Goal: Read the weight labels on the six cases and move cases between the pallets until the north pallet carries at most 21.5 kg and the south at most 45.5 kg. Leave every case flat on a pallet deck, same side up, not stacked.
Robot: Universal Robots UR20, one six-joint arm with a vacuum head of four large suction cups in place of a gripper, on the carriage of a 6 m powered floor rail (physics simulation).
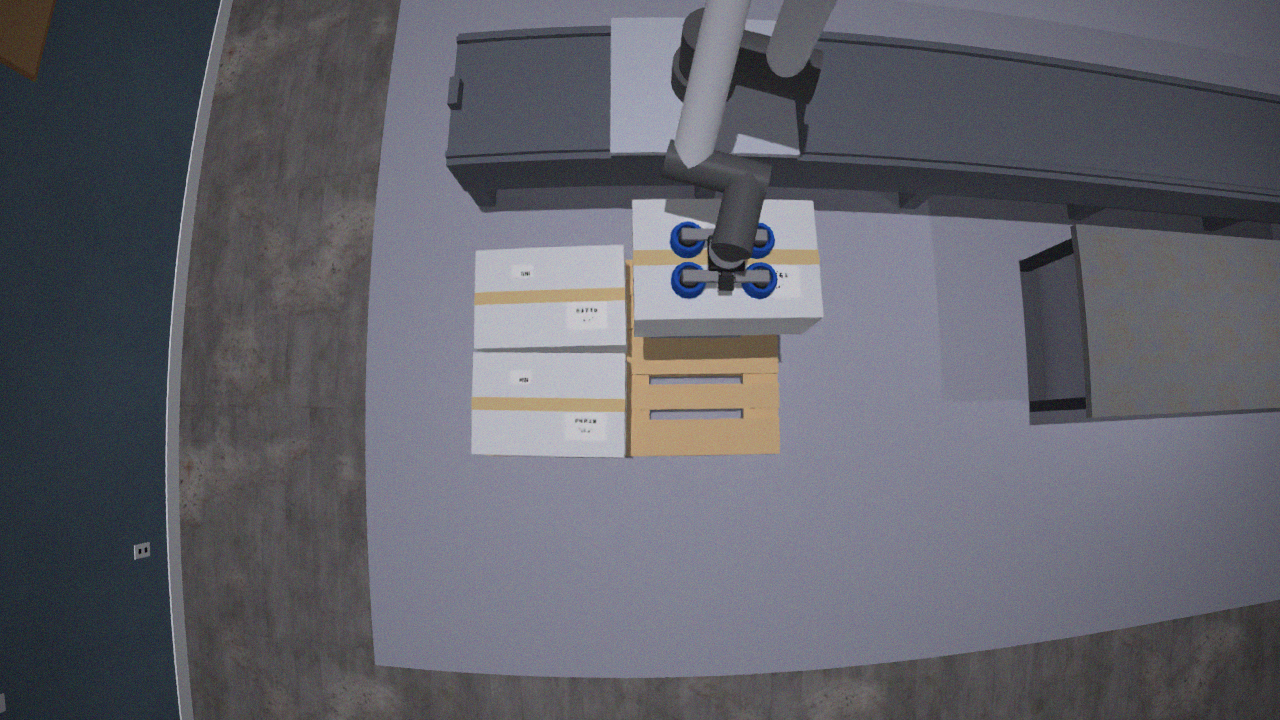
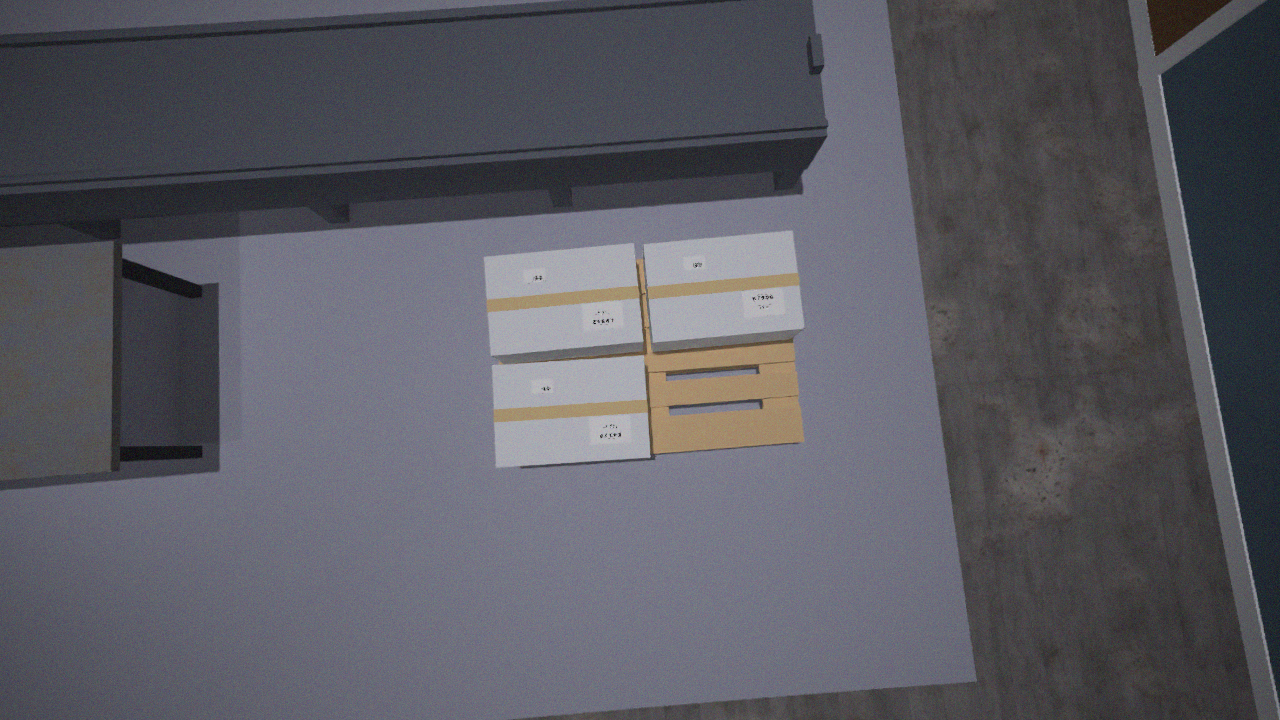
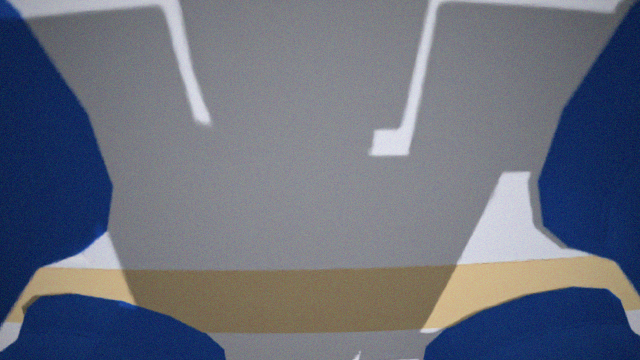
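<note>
My gripper, the vacuum head with four blue cups, is shut on a white case with a tan tape band. It holds this case level, raised above the back right of the north pallet. Two cases lie flat on that pallet's left half, and its front right deck is bare. The south pallet carries three flat cases: back left, back right and front left. Its front right deck is bare. The printed weights are too small and blurred to read; the cups partly cover the held case's label.
The grey floor rail runs behind both pallets, with my arm's white carriage plate behind the north pallet. A table with a mottled top stands between the pallets, right of the north one and left of the south one.
</note>
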